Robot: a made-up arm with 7 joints.
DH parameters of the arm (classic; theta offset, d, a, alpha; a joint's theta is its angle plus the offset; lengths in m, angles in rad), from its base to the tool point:
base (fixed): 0 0 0 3.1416
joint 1: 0 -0.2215 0 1.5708
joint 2: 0 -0.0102 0 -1.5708
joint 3: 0 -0.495 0 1.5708
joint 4: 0 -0.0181 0 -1.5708
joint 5: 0 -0.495 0 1.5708
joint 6: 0 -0.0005 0 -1.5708
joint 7: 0 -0.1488 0 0
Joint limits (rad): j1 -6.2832..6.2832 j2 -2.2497..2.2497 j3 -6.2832..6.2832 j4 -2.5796..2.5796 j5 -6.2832..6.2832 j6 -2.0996..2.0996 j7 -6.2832..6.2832
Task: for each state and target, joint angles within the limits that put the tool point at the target. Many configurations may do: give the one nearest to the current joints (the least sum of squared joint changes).
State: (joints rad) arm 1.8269 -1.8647 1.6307 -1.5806 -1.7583 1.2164 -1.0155
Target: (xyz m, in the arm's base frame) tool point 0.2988 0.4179 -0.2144
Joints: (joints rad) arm 1.1762 -1.9758 0.7571 -1.6406 -1.8360 1.3726 -1.0155
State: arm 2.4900 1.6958 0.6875 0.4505 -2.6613 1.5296 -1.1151
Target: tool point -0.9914 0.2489 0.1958
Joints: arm 3.2741 1.4496 0.8285 0.5883 -2.7517 1.3810 -1.1151
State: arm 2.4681 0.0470 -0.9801 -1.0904 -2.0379 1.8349 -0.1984
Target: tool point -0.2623 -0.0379 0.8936
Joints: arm 2.0600 0.8031 -0.7271 -1.2350 -2.0347 2.0996 -0.1984
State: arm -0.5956 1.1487 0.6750 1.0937 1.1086 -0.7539 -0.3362
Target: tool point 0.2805 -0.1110 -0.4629
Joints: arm -0.4090 1.9110 0.4614 1.7356 1.2166 -0.7182 -0.3362
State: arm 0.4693 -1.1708 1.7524 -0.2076 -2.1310 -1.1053 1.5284
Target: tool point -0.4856 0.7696 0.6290
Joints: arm 0.6927 -1.0449 1.8123 -0.6435 -2.0168 -1.3693 1.5284
